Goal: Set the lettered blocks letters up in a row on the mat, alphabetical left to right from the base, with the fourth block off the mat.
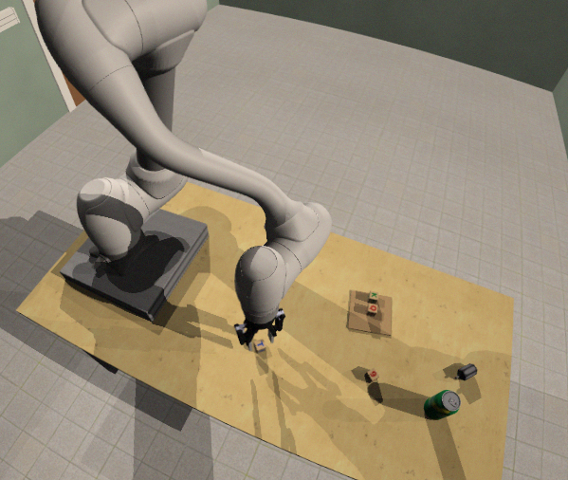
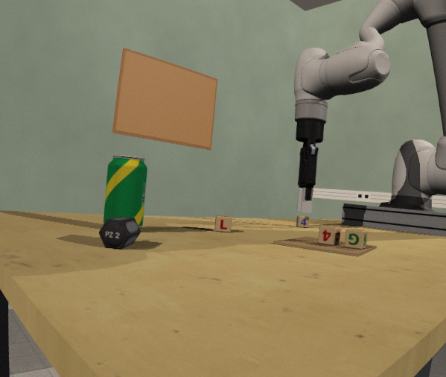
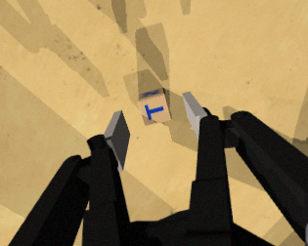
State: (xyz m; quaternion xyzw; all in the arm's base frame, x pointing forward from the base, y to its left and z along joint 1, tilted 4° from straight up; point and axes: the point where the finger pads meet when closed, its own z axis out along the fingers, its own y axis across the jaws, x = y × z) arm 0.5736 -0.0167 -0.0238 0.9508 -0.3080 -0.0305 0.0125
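My gripper is now 60 mm above the T block. Round my hand: yellow can: 540 mm ahead, 110 mm to the left, 10 mm below; then brown mat: 240 mm ahead, 290 mm to the left, 70 mm below.
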